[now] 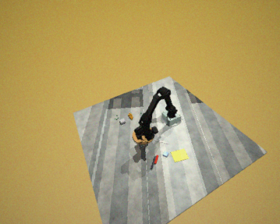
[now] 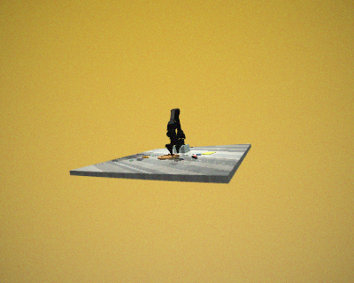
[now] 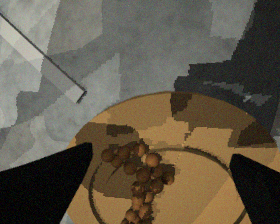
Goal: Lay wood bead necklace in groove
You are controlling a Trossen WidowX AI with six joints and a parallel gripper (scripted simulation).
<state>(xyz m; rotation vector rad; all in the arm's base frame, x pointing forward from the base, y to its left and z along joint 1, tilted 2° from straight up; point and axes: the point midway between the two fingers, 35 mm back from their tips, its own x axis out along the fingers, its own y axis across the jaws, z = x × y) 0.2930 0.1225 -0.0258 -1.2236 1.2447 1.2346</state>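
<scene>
My gripper tip is 10 mm short of the round bead board, 60 mm to the left of it and 20 mm above it. Also, from my gripper tip: thin grey stick 110 mm behind, 60 mm to the left, 30 mm below; red-handled tool 10 mm ahead, 210 mm to the left, 20 mm below; small blue block 90 mm behind, 190 mm to the left, 20 mm below.
</scene>
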